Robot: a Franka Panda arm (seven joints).
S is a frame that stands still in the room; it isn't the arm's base.
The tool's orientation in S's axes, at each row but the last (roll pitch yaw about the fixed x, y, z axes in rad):
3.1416, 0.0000, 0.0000
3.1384, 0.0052, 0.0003
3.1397, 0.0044, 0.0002
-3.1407, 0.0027, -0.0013
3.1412, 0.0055, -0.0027
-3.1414, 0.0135, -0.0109
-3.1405, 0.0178, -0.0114
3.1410, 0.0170, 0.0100
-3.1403, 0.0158, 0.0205
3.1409, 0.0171, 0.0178
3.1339, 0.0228, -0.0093
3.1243, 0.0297, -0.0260
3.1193, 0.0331, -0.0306
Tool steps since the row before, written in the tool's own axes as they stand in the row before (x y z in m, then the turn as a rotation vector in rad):
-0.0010, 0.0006, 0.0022, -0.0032, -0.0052, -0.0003
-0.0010, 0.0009, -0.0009, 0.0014, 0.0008, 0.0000
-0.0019, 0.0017, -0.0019, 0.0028, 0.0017, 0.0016
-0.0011, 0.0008, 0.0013, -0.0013, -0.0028, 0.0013
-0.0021, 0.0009, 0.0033, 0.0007, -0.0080, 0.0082
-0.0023, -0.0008, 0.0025, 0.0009, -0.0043, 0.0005
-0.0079, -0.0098, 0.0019, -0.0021, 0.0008, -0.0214
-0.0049, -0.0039, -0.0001, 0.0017, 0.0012, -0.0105
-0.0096, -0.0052, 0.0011, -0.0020, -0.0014, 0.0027
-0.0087, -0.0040, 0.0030, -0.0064, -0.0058, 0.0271
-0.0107, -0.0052, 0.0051, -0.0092, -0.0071, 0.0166
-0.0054, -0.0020, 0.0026, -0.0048, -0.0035, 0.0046
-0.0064, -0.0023, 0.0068, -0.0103, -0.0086, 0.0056
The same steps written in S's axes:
-0.0010, -0.0006, -0.0022, -0.0032, 0.0052, 0.0003
-0.0010, -0.0009, 0.0009, 0.0014, -0.0008, 0.0000
-0.0019, -0.0017, 0.0019, 0.0028, -0.0017, -0.0016
-0.0011, -0.0008, -0.0013, -0.0013, 0.0028, -0.0013
-0.0021, -0.0009, -0.0033, 0.0007, 0.0080, -0.0082
-0.0023, 0.0008, -0.0025, 0.0009, 0.0043, -0.0005
-0.0078, 0.0099, -0.0017, -0.0017, -0.0008, 0.0214
-0.0049, 0.0039, 0.0002, 0.0019, -0.0012, 0.0105
-0.0097, 0.0050, -0.0009, -0.0021, 0.0014, -0.0027
-0.0088, 0.0038, -0.0029, -0.0070, 0.0057, -0.0270
-0.0108, 0.0053, -0.0049, -0.0095, 0.0071, -0.0164
-0.0054, 0.0021, -0.0025, -0.0048, 0.0035, -0.0045
-0.0066, 0.0023, -0.0066, -0.0102, 0.0088, -0.0054

